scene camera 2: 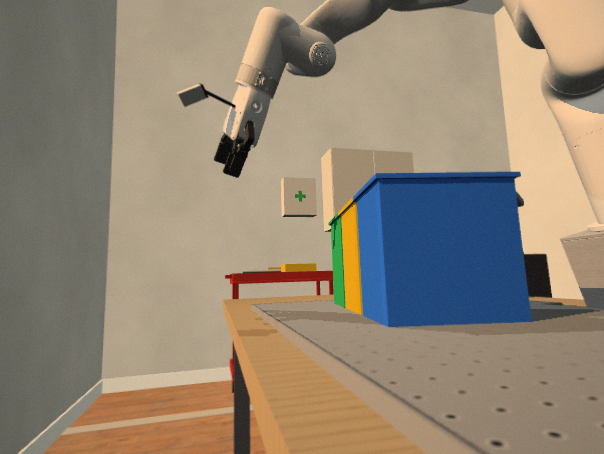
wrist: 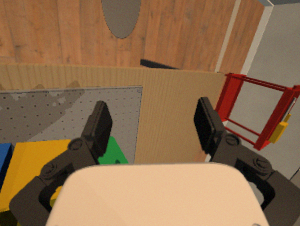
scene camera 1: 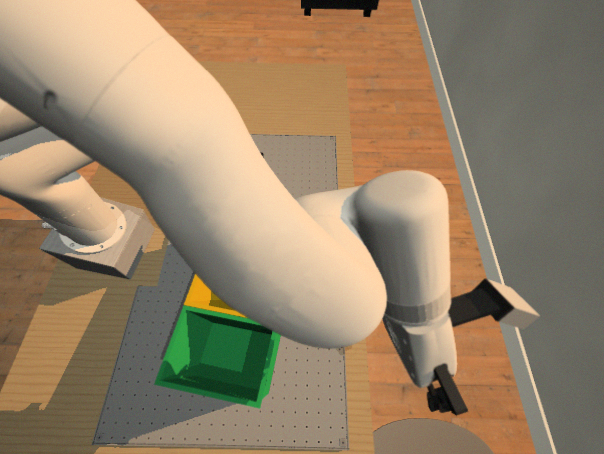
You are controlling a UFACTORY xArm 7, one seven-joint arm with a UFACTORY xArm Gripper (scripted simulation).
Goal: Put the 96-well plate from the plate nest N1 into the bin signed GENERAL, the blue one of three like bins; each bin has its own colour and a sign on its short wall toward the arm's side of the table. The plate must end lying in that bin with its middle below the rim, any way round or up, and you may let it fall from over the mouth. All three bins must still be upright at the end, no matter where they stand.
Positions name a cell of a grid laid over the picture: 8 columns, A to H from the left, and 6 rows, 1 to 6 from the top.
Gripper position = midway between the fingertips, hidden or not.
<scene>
I see my gripper (scene camera 1: F5), a blue bin (scene camera 2: F4), a green bin (scene camera 1: C5) and a yellow bin (scene camera 2: E4).
The green bin is seen too in scene camera 2 (scene camera 2: E3). The yellow bin also shows in scene camera 1 (scene camera 1: C4). My gripper shows as well in scene camera 2 (scene camera 2: C3) and in the wrist view (wrist: E3).
</scene>
